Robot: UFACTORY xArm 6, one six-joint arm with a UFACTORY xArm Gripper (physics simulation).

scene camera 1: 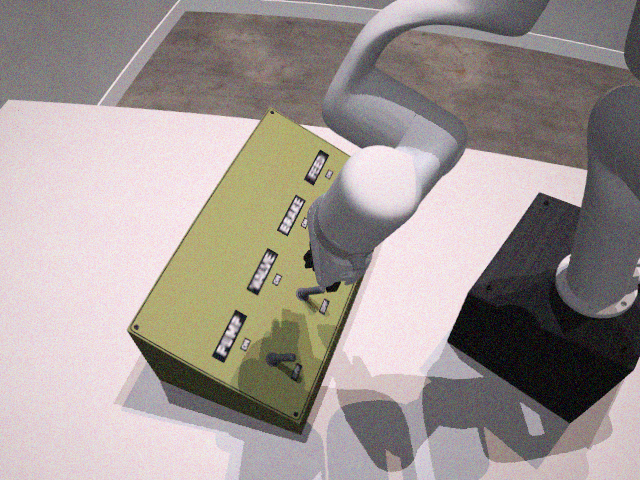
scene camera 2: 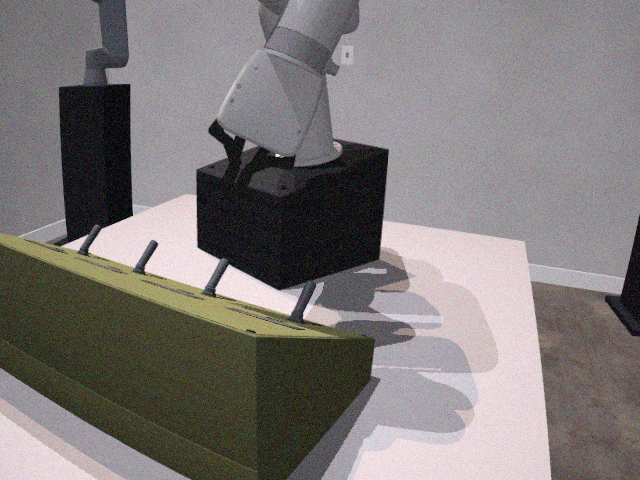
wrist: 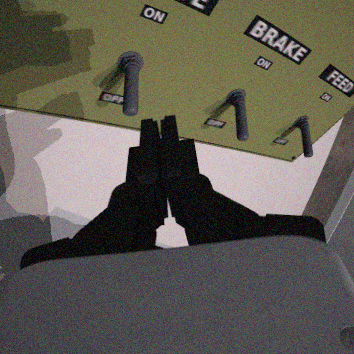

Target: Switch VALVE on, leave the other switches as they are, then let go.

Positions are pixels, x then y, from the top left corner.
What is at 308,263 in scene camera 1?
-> My gripper.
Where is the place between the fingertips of my gripper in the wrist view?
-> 162,140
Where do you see a valve lever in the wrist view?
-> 130,90
